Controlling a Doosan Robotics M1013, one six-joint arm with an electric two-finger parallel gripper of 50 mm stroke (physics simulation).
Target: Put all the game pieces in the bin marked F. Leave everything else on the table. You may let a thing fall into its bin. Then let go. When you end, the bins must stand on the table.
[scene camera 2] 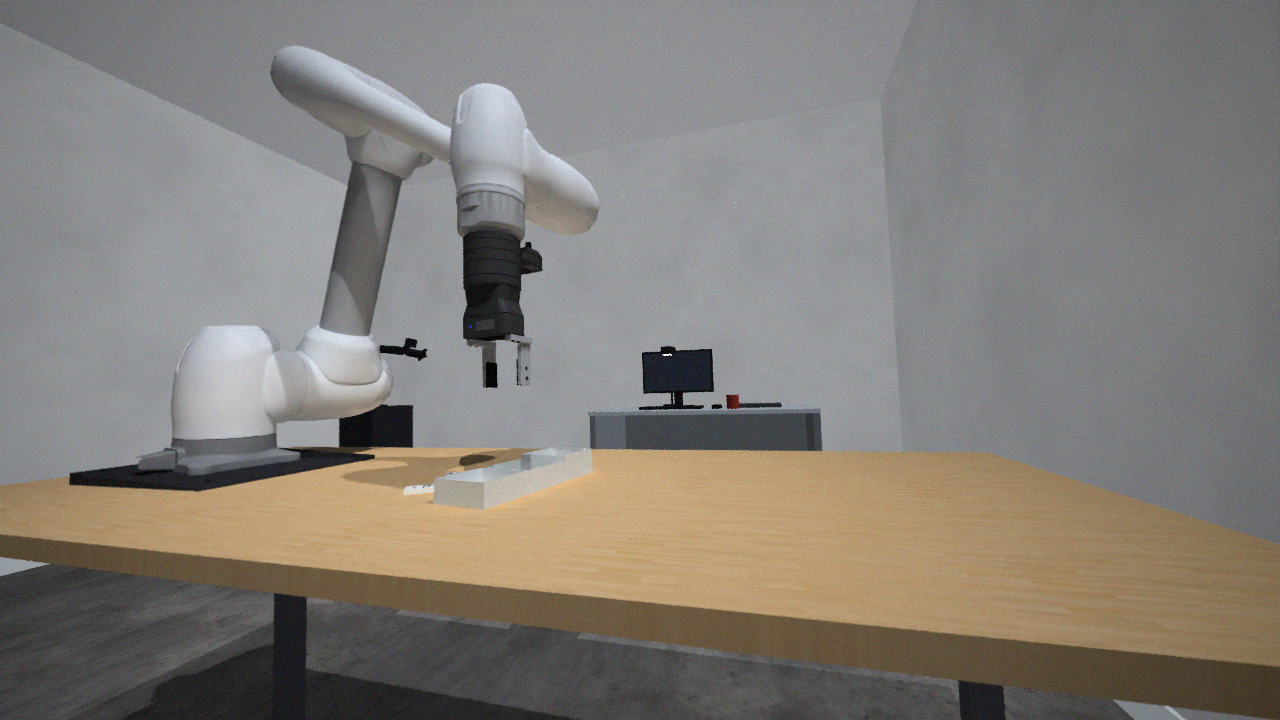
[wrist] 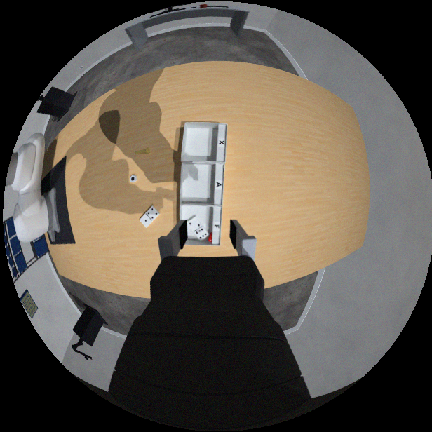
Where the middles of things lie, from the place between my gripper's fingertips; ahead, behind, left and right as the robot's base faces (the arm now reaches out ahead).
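Scene:
There is the white bin row [scene camera 2: 486, 487], and I find my hand 5 cm to the right of it, 1 cm past it and 13 cm above it.

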